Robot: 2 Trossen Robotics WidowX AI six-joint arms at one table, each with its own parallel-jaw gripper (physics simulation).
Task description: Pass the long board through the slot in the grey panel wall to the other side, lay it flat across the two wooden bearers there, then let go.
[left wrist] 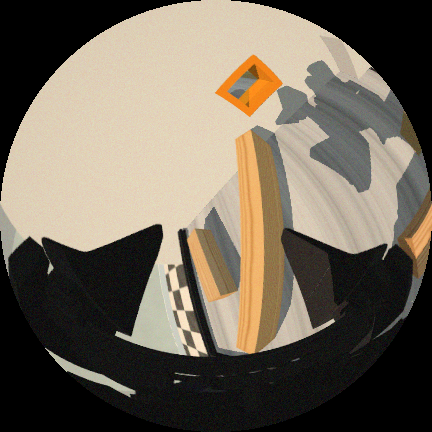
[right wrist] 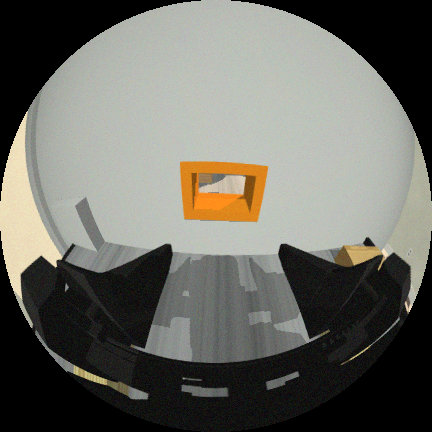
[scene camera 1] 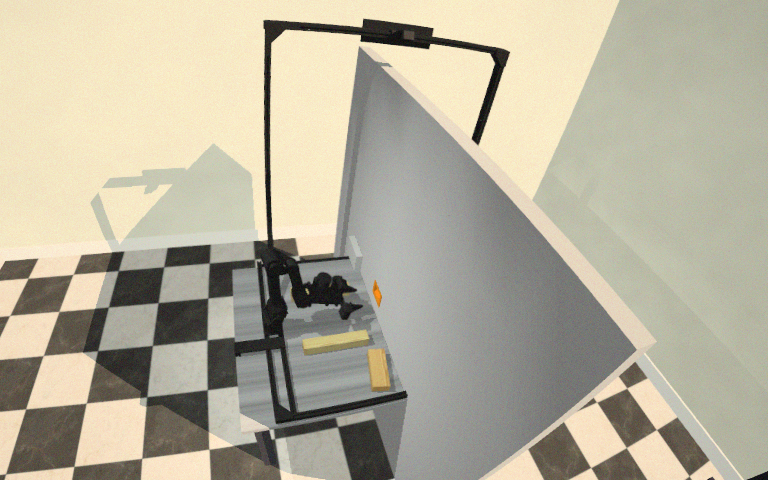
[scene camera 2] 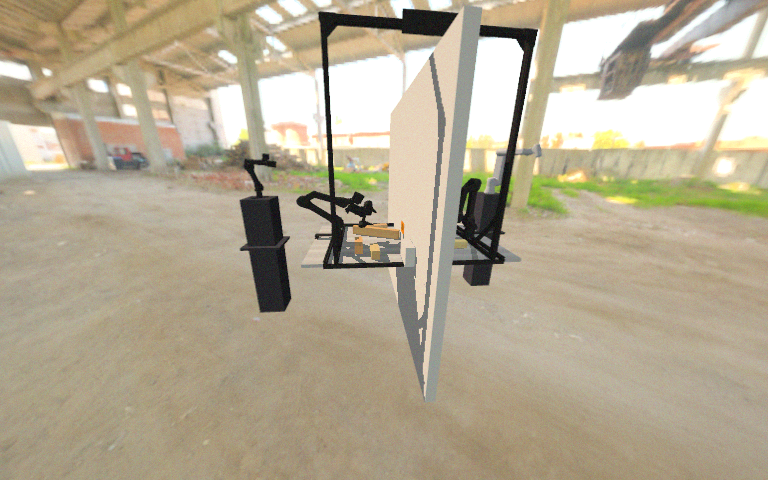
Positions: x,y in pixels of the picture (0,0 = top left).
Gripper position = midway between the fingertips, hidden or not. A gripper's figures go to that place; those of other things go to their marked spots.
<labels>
My left gripper [left wrist: 224,232]: 0.10 m from the lens. An orange-framed slot [left wrist: 267,81] is 0.27 m from the lens. A grey panel wall [left wrist: 136,136]: 0.24 m from the lens. The marked spots on the grey panel wall and the orange-framed slot are 0.23 m apart.
</labels>
